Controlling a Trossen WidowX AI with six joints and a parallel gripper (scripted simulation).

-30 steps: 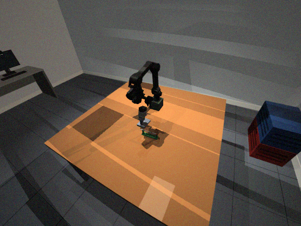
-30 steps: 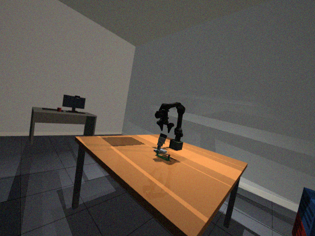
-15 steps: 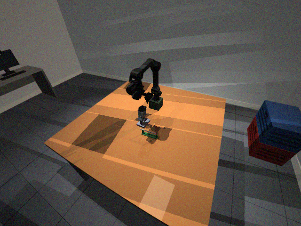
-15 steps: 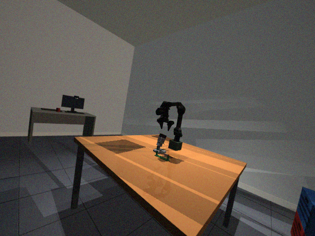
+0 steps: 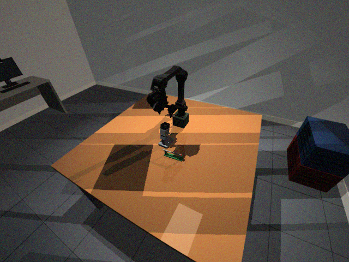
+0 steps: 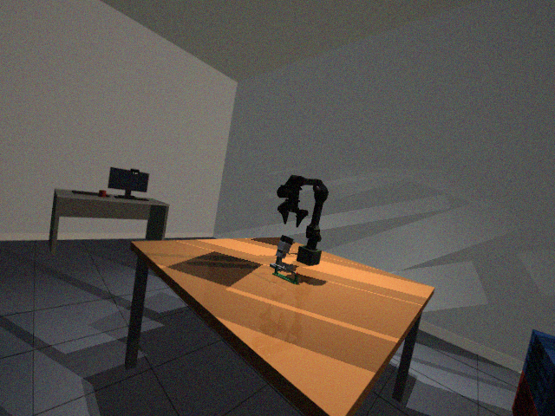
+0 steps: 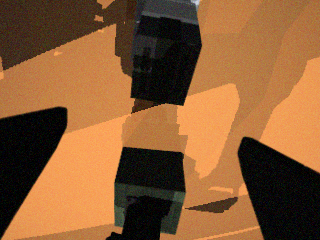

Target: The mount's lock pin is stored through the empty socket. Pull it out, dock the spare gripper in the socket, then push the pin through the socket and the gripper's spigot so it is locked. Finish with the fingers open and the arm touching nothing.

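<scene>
Right now my gripper tip is 12 cm short of the green mount, 12 cm to the right of it and 22 cm above it. Round my gripper tip: spare gripper (2 cm ahead, 12 cm below).
</scene>
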